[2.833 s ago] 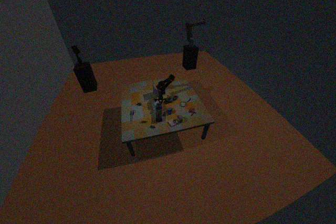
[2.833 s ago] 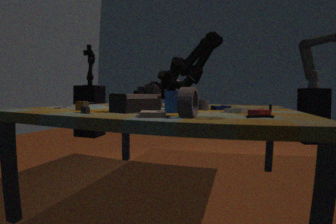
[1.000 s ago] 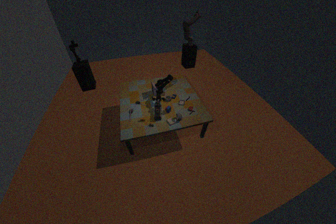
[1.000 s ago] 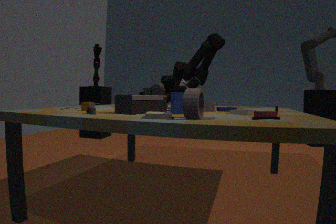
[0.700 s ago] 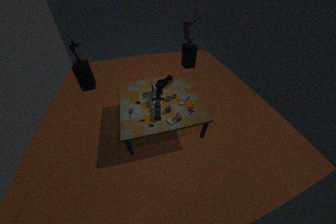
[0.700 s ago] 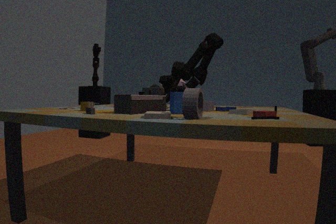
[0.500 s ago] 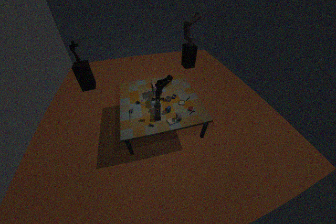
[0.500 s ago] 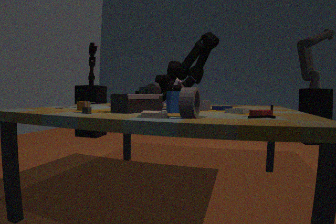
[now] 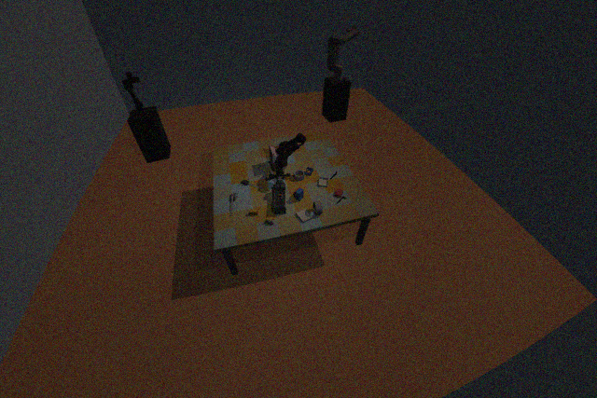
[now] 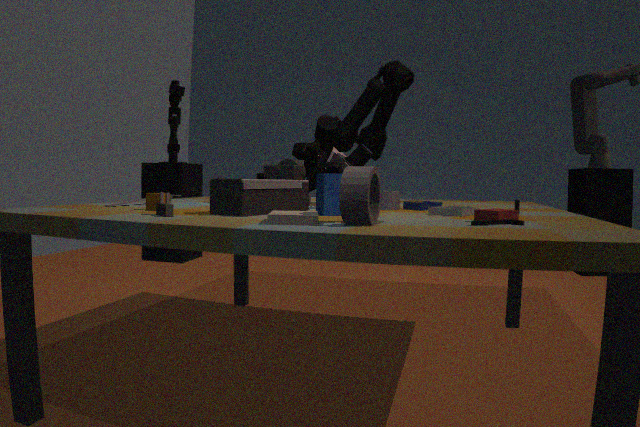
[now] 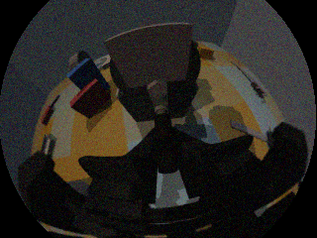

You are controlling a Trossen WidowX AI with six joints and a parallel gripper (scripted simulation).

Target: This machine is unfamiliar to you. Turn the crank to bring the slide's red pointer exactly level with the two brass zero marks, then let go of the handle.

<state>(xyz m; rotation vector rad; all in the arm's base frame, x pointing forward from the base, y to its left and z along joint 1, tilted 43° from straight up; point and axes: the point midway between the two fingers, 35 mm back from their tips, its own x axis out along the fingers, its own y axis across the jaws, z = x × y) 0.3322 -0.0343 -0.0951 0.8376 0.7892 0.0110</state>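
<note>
Now: gripper tip 2 cm past the dark crank handle, 1 cm to the right of it and 3 cm below it. Round my gripper tip: blue block 17 cm ahead, 12 cm to the left, 1 cm above; then red pointer 16 cm ahead, 5 cm to the right, 5 cm above; then yellow block 21 cm ahead, 29 cm to the right, 1 cm below.
</note>
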